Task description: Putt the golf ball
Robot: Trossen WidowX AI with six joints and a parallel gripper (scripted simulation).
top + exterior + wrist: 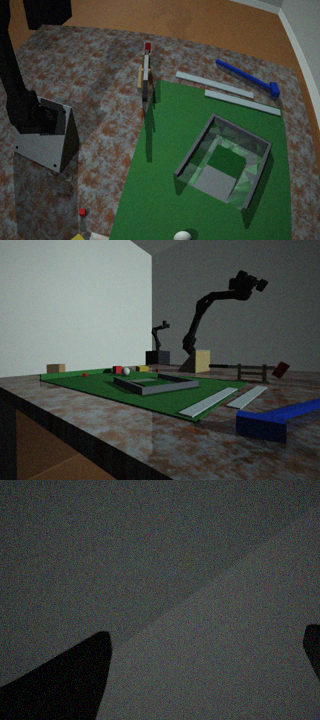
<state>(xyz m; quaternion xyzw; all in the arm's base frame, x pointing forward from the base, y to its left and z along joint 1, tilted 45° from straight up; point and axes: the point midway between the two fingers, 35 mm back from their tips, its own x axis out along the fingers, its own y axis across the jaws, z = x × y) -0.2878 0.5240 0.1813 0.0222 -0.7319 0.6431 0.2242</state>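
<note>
The yellow block lies 590 mm below my gripper tip, 530 mm to the right of it and 530 mm ahead of it. Round my gripper tip: white golf ball 750 mm ahead, 580 mm below, 400 mm to the right; then green mat 810 mm ahead, 610 mm below, 220 mm to the right; then wooden rack 580 mm below, 500 mm ahead, 120 mm to the left.
</note>
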